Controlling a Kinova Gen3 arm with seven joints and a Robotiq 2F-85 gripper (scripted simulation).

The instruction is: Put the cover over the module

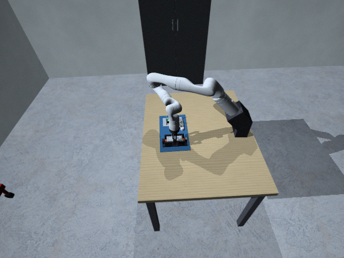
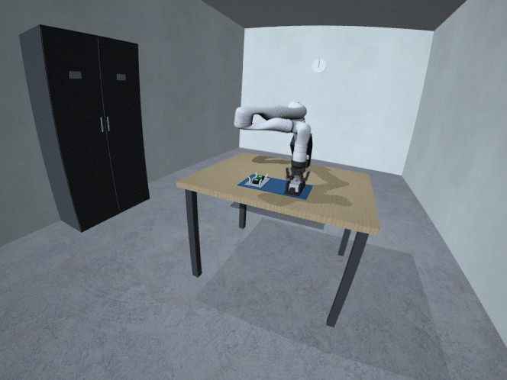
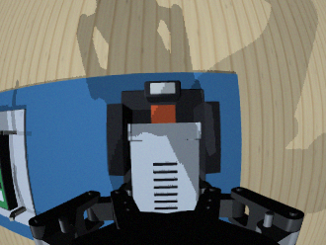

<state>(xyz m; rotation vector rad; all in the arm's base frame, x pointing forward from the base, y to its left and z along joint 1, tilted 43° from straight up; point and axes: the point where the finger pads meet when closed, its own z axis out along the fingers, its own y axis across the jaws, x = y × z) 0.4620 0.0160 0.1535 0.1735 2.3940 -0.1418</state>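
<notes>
My gripper is now right at the light grey cover.
</notes>
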